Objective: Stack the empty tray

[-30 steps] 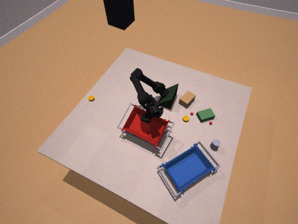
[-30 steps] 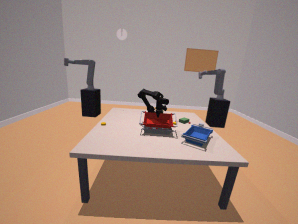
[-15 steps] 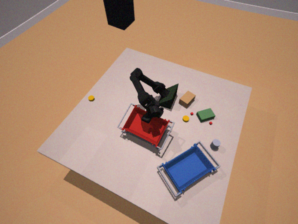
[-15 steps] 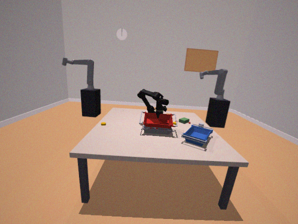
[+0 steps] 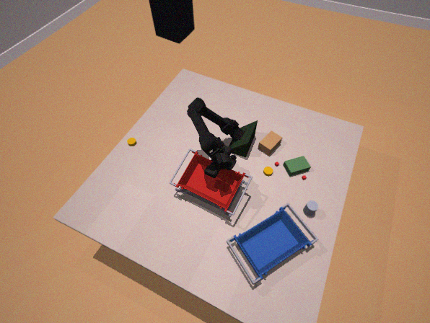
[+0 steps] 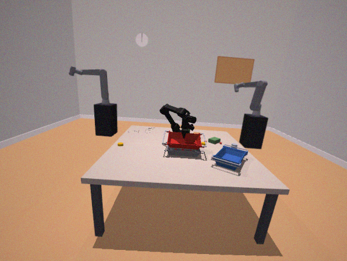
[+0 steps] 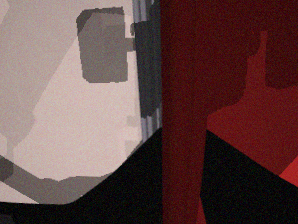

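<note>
Now: the red tray 8 cm ahead of my gripper tip and 1 cm above it. From my gripper tip the other things lie so: grey cylinder 49 cm to the left, 8 cm below, 7 cm behind; then green block 34 cm to the left, 29 cm behind, 9 cm below; then tan box 36 cm behind, 15 cm to the left, 8 cm below.
</note>
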